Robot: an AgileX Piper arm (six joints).
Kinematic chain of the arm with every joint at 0, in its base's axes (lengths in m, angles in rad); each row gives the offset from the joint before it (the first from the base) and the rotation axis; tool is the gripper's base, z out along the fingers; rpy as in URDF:
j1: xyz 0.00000 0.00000 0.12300 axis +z
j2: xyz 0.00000 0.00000 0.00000 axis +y
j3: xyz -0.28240 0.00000 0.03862 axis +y
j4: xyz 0.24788 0.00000 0.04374 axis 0.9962 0 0.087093
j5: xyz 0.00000 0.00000 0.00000 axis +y
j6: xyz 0.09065 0.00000 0.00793 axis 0.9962 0 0.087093
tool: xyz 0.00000 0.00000 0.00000 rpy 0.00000 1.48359 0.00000
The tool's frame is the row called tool.
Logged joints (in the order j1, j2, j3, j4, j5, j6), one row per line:
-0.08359 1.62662 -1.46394 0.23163 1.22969 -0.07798
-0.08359 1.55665 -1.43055 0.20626 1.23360 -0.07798
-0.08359 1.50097 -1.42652 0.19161 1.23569 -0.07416
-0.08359 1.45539 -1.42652 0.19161 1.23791 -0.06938
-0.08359 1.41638 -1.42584 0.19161 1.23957 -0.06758
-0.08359 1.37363 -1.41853 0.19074 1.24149 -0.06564
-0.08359 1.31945 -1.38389 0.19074 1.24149 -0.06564
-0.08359 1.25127 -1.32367 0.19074 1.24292 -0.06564
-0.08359 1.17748 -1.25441 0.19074 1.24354 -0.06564
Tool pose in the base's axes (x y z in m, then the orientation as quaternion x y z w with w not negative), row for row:
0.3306 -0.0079 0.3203 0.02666 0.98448 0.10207 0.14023
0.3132 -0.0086 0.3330 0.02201 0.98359 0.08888 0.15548
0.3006 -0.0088 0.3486 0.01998 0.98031 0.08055 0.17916
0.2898 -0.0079 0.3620 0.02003 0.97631 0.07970 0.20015
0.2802 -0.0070 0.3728 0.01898 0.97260 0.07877 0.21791
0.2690 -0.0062 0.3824 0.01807 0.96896 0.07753 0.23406
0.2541 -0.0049 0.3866 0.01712 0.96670 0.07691 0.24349
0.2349 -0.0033 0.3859 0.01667 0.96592 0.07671 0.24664
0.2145 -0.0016 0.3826 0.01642 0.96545 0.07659 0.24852
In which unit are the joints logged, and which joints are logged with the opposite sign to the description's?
The joints are logged in radians. Opposite sign: none.
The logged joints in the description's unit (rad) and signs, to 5 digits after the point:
-0.08359 1.62662 -1.46394 0.23163 1.22969 -0.07798
-0.08359 1.55665 -1.43055 0.20626 1.23360 -0.07798
-0.08359 1.50097 -1.42652 0.19161 1.23569 -0.07416
-0.08359 1.45539 -1.42652 0.19161 1.23791 -0.06938
-0.08359 1.41638 -1.42584 0.19161 1.23957 -0.06758
-0.08359 1.37363 -1.41853 0.19074 1.24149 -0.06564
-0.08359 1.31945 -1.38389 0.19074 1.24149 -0.06564
-0.08359 1.25127 -1.32367 0.19074 1.24292 -0.06564
-0.08359 1.17748 -1.25441 0.19074 1.24354 -0.06564

